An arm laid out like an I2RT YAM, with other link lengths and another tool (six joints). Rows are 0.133 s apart.
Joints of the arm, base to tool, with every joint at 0 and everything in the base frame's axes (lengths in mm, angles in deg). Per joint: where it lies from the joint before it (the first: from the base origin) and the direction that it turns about. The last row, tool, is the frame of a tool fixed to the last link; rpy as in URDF.
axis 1: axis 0 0 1 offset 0.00 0.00 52.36
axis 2: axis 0 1 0 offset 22.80 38.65 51.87
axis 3: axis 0 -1 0 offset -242.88 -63.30 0.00
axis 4: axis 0 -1 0 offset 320.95 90.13 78.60
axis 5: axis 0 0 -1 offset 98.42 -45.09 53.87
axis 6: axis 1 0 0 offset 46.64 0.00 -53.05
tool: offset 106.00 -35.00 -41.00 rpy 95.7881 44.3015 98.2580
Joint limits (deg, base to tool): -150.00..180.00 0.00..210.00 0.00..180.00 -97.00..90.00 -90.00..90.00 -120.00..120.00
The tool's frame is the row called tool.
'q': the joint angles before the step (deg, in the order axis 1, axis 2, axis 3, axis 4, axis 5, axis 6). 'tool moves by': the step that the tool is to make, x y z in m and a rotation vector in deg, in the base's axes. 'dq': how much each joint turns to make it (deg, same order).
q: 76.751 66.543 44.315 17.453 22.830 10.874
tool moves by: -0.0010 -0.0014 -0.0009 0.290 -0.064 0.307
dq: -0.005 -0.569 -0.762 0.499 -0.311 -0.023
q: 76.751 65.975 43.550 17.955 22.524 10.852
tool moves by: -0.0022 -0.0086 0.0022 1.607 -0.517 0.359
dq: -0.085 -2.953 -2.841 1.637 -0.435 -0.174
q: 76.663 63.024 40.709 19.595 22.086 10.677
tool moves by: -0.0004 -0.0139 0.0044 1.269 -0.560 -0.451
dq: -0.279 -4.134 -2.917 0.247 0.181 -0.262
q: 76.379 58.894 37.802 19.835 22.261 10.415
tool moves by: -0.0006 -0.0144 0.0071 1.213 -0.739 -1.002
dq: -0.033 -4.228 -2.381 -0.317 0.973 -0.460
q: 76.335 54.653 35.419 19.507 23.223 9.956
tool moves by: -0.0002 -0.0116 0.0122 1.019 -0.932 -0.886
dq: -0.006 -3.530 -0.940 -1.081 0.867 -0.743
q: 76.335 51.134 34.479 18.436 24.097 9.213
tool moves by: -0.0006 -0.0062 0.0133 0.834 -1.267 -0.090
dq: 0.009 -2.169 -0.018 -0.577 0.052 -1.137
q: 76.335 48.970 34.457 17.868 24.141 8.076
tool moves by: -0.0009 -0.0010 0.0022 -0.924 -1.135 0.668
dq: -0.002 -0.577 -0.001 -0.641 -0.746 -1.399
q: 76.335 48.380 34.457 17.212 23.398 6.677
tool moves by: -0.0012 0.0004 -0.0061 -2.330 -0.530 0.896
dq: -0.011 0.012 0.018 -1.711 -0.951 -1.114
